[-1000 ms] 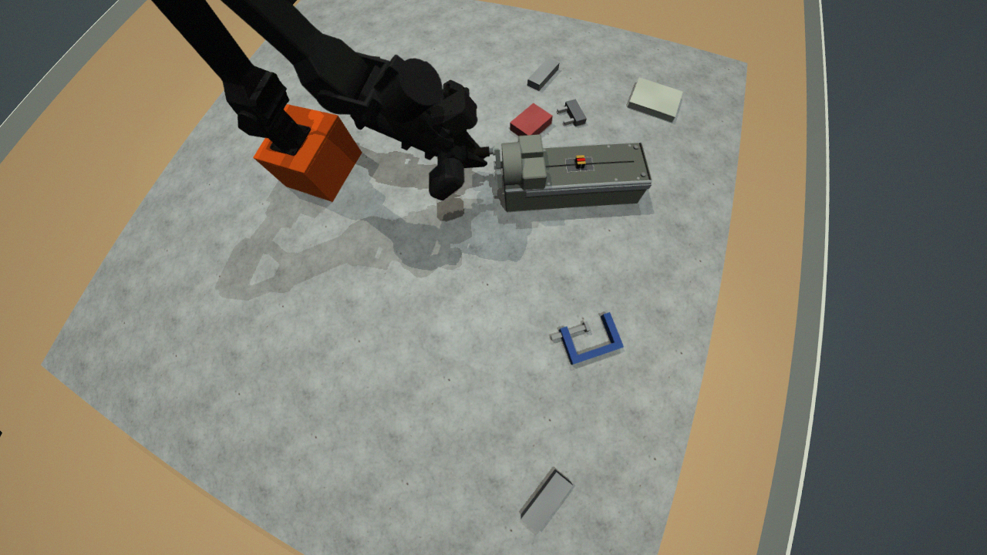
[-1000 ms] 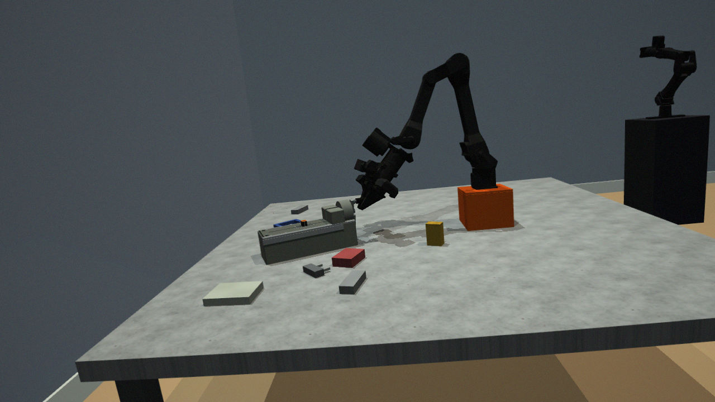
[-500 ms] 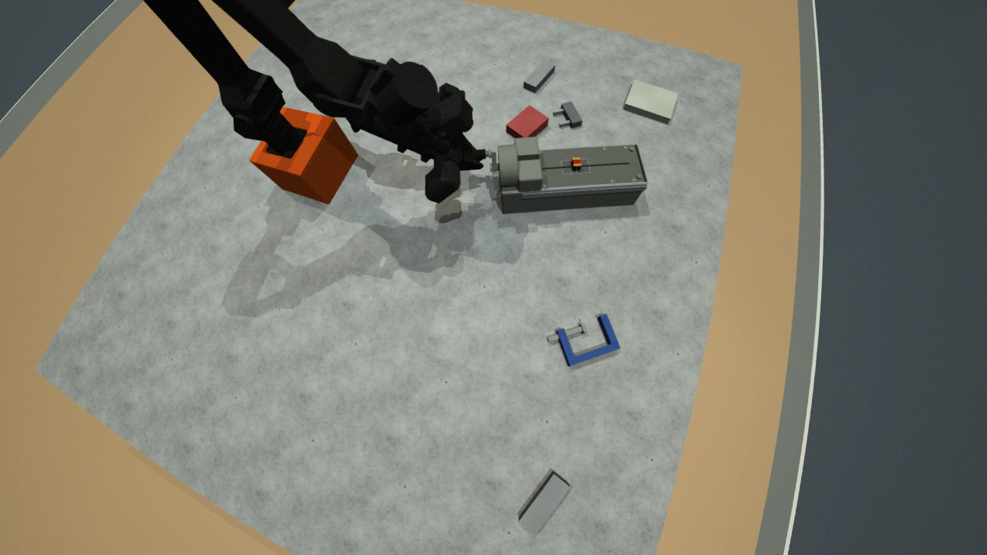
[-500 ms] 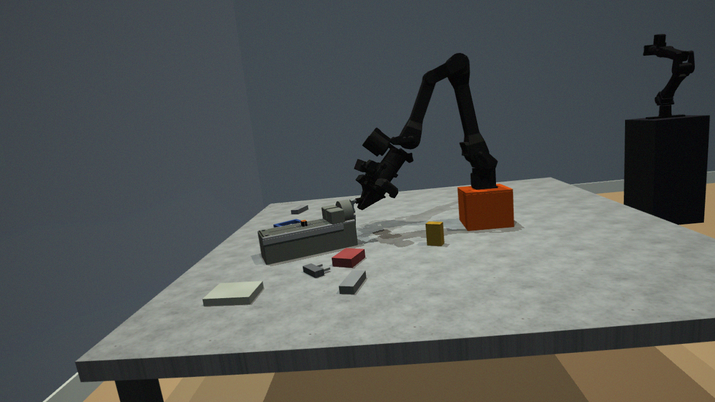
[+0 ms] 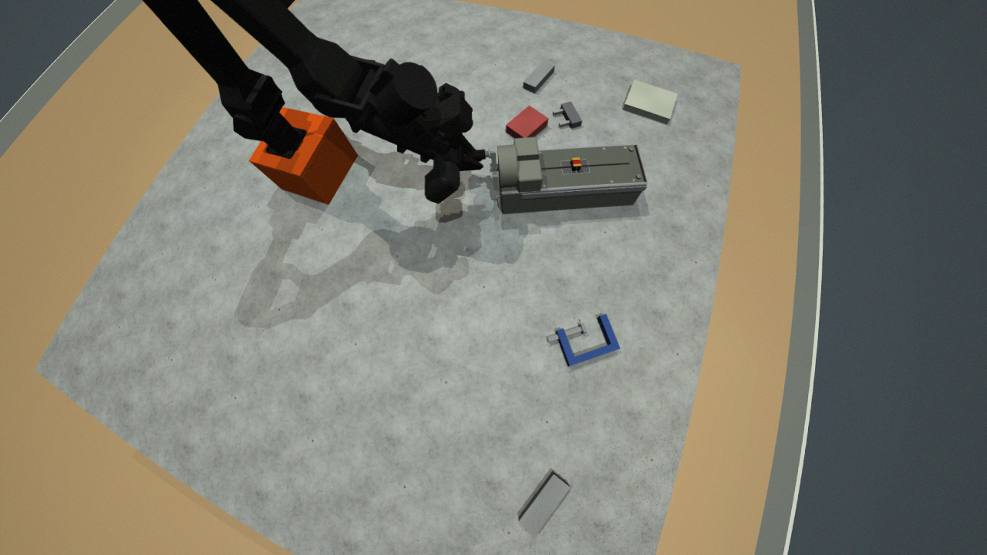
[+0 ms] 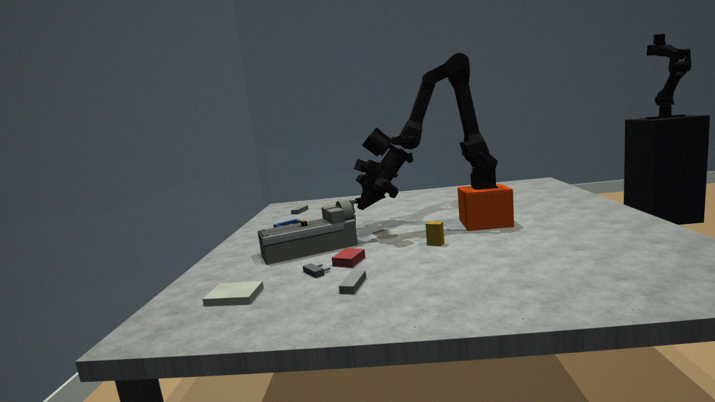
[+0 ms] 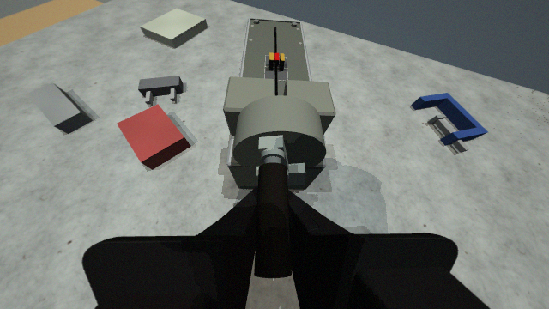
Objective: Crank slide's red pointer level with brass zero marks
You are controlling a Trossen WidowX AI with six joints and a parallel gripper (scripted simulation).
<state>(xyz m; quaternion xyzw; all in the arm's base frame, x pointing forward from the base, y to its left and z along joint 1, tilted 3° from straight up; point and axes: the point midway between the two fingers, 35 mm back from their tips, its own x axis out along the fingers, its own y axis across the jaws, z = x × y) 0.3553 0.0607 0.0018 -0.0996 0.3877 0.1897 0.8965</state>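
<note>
Right now my gripper tip is 10 mm past the black crank handle, 10 mm to the left of it and 20 mm below it. Also, from my gripper tip: red pointer (160 mm ahead, 60 mm to the left, 10 mm below); yellow block (200 mm behind, 100 mm to the left, 60 mm below); red block (30 mm ahead, 180 mm to the left, 80 mm below).
</note>
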